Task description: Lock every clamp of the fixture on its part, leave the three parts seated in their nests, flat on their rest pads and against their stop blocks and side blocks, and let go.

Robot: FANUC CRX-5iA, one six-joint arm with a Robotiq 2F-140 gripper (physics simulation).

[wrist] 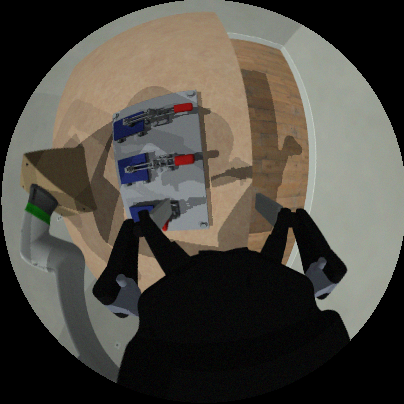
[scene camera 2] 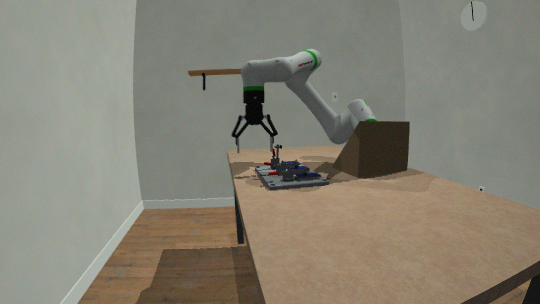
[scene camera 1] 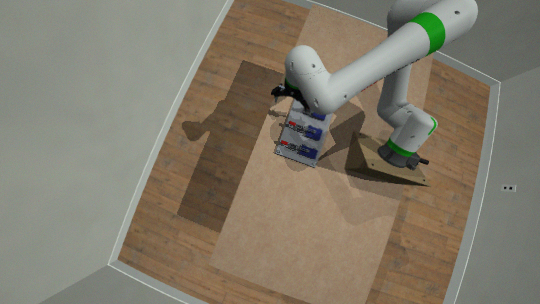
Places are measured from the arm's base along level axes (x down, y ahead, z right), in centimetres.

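Where they show: gripper, between the fingertips: (wrist: 213,203) (scene camera 2: 255,152) (scene camera 1: 289,105); arm's base, origin of its link: (wrist: 43,194) (scene camera 2: 374,141) (scene camera 1: 391,157).
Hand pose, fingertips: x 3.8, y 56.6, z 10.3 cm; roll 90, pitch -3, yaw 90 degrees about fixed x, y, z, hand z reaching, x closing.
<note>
Things, the pixels of their top centre, and the offset from my fingertips. "*": a spot on its surface instead. Level surfaces: height alone.
- grey fixture plate, centre of its top: (wrist: 152,165) (scene camera 2: 288,173) (scene camera 1: 305,130) dx +8.8, dy -12.7, dz -7.9 cm
- top blue part, centre of its top: (wrist: 126,125) (scene camera 2: 308,174) (scene camera 1: 308,152) dx +7.2, dy -17.7, dz -19.0 cm
- middle blue part, centre of its top: (wrist: 131,169) (scene camera 1: 314,133) dx +6.7, dy -17.5, dz -8.0 cm
- third clamp, a spot on its surface: (wrist: 175,209) * dx +7.2, dy -8.7, dz +3.1 cm
- table, height of its surface: dx +10.3 cm
The grey fixture plate (scene camera 1: 300,138) (scene camera 2: 300,185) (wrist: 185,135) carries three blue parts. In the wrist view, two clamps have red handles (wrist: 183,107) (wrist: 184,159) lying flat, their arms over the top blue part (wrist: 125,131) and the middle blue part (wrist: 127,176). The third clamp (wrist: 175,209) (scene camera 2: 278,150) stands open, its arm and red handle raised, beside the third blue part (wrist: 139,213), which is partly hidden by a finger. Seating against pads and blocks is too small to tell. My gripper (scene camera 1: 291,102) (scene camera 2: 255,150) (wrist: 213,203) is open and empty above that end of the plate, one finger near the raised clamp.
The fixture lies near one long edge of the table (scene camera 1: 300,225) (scene camera 2: 400,235). The brown wedge-shaped robot base (scene camera 1: 367,160) (scene camera 2: 382,150) (wrist: 57,175) stands beyond the blue-part side. A wooden shelf (scene camera 2: 215,72) is on the wall behind the arm.
</note>
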